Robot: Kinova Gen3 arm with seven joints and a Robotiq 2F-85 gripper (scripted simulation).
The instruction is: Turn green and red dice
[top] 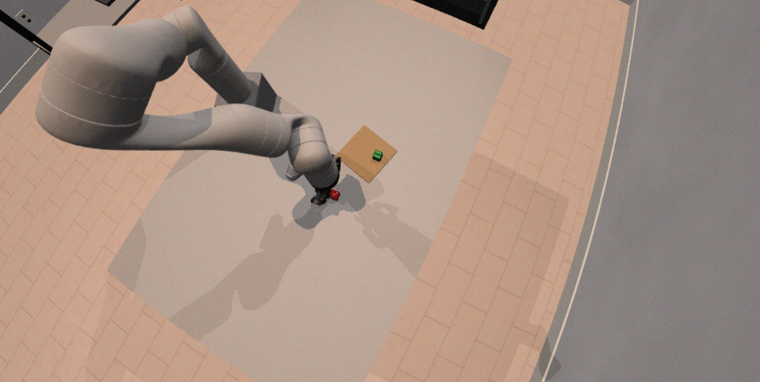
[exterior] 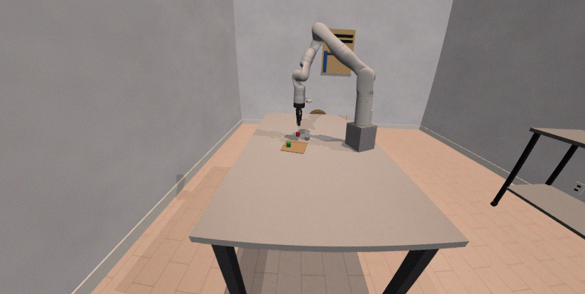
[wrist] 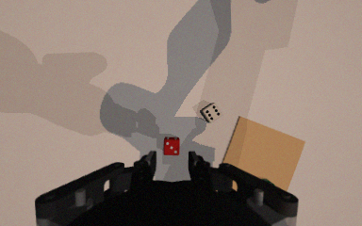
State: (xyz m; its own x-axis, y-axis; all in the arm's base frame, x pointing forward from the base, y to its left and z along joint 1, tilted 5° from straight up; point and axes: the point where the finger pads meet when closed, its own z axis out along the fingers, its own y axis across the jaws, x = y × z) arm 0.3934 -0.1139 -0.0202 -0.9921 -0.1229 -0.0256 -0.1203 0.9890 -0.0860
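The red die is 9 cm below my hand. Round my hand: white die (6 cm behind, 6 cm to the left, 9 cm below); then green die (6 cm ahead, 17 cm to the left, 9 cm below); then tan mat (2 cm ahead, 17 cm to the left, 10 cm below).
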